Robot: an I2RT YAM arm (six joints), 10 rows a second.
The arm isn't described. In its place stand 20 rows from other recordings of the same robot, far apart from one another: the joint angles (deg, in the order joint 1, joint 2, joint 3, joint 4, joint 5, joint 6), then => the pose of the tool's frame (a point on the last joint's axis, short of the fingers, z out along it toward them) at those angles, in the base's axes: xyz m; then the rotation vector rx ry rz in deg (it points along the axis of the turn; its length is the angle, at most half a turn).
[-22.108, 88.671, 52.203, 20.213, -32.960, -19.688] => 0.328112, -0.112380, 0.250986, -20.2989, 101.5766, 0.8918
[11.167, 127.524, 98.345, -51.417, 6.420, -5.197] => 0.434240, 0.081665, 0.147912, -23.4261, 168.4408, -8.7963
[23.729, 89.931, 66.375, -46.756, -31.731, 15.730] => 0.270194, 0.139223, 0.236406, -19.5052, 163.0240, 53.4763
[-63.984, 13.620, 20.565, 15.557, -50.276, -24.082] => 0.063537, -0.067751, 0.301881, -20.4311, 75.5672, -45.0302
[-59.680, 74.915, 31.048, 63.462, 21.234, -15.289] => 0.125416, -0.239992, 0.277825, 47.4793, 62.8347, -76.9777
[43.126, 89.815, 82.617, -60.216, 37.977, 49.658] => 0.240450, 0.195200, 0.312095, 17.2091, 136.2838, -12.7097
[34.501, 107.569, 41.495, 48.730, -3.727, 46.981] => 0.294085, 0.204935, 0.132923, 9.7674, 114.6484, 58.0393
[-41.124, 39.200, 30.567, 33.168, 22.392, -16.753] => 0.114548, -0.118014, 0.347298, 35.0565, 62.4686, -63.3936
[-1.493, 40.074, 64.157, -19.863, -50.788, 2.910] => 0.114097, 0.024619, 0.445311, -37.6694, 81.2758, 38.9257
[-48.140, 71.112, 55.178, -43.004, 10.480, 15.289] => 0.157227, -0.185182, 0.260346, 82.7467, 126.5731, -25.1779
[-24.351, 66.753, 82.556, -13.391, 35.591, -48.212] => 0.208335, -0.117032, 0.484853, 11.3879, 98.7366, -82.5580
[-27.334, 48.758, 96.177, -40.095, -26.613, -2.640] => 0.071745, -0.019132, 0.546498, -3.9350, 83.4003, -5.2812
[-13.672, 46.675, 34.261, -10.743, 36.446, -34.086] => 0.175145, -0.064370, 0.271121, 4.2621, 119.0280, -66.1306
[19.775, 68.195, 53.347, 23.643, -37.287, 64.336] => 0.251722, 0.113420, 0.369472, 1.3378, 96.2791, 92.4619
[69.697, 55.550, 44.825, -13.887, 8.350, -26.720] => 0.081824, 0.206266, 0.299072, -82.2317, 80.7355, 19.2462
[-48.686, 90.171, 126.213, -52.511, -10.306, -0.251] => 0.195010, -0.212218, 0.539259, 37.3839, 100.7224, -24.3743
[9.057, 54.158, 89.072, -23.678, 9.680, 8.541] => 0.138186, 0.015966, 0.538190, 7.7527, 78.6253, 8.0686
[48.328, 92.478, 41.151, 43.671, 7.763, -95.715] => 0.229413, 0.250510, 0.208912, -93.7892, 36.7072, -41.5803
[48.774, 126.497, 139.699, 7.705, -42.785, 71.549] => 0.308281, 0.388517, 0.475826, -30.4388, 92.2952, 122.8882
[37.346, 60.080, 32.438, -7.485, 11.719, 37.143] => 0.181051, 0.129059, 0.219166, 6.5316, 126.8206, 29.4841
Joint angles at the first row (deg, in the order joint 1, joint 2, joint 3, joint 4, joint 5, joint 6):
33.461, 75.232, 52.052, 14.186, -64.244, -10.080
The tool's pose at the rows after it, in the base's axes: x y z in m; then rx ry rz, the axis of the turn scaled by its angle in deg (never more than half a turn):
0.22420, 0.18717, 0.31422, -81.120, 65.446, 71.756
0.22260, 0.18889, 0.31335, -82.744, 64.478, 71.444
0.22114, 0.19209, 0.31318, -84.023, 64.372, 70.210
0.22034, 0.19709, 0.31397, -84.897, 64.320, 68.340
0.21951, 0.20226, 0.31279, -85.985, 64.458, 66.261
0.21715, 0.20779, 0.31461, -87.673, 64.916, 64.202
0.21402, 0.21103, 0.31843, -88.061, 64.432, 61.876
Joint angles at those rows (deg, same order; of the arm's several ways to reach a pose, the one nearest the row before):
33.484, 75.485, 53.248, 10.742, -65.578, -13.201
33.921, 75.586, 53.732, 8.571, -65.997, -15.826
34.652, 75.793, 54.630, 5.689, -65.052, -18.674
35.640, 76.253, 55.675, 3.775, -63.224, -20.934
36.657, 76.829, 56.509, 1.796, -61.221, -23.507
37.906, 77.249, 58.237, -2.131, -59.075, -26.608
38.905, 76.921, 58.883, -2.908, -56.862, -27.854

